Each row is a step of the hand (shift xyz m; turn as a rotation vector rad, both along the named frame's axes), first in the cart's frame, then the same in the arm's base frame.
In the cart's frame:
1: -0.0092 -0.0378 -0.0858 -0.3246 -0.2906 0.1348
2: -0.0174 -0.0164 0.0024 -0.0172 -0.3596 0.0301
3: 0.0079 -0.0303 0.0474 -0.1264 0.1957 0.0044
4: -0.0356 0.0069 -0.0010 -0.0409 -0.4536 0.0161
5: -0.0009 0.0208 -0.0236 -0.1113 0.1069 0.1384
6: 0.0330 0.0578 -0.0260 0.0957 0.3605 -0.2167
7: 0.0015 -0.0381 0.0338 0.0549 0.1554 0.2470
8: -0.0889 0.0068 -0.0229 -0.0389 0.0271 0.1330
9: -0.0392 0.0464 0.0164 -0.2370 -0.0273 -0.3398
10: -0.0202 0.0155 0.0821 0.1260 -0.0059 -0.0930
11: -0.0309 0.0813 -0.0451 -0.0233 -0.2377 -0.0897
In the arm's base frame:
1: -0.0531 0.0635 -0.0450 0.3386 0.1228 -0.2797
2: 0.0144 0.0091 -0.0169 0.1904 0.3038 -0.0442
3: 0.0513 0.0112 0.0218 -0.0461 -0.2086 -0.0929
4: 0.0065 -0.0151 -0.0323 0.2273 0.3865 -0.0817
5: -0.0290 -0.0098 -0.0074 0.1023 -0.1762 -0.0383
6: -0.0574 -0.0330 0.0269 -0.3718 -0.2139 0.0461
7: 0.0451 0.0215 0.0099 0.1238 -0.2167 0.1609
8: 0.0037 -0.0207 -0.0896 0.1119 -0.0843 0.0174
9: 0.0048 -0.0577 -0.0247 -0.2058 0.0902 -0.3492
10: 0.0685 -0.0499 0.0141 -0.1131 0.0732 0.0801
11: -0.0652 -0.0634 -0.0364 0.0366 0.2389 -0.0816

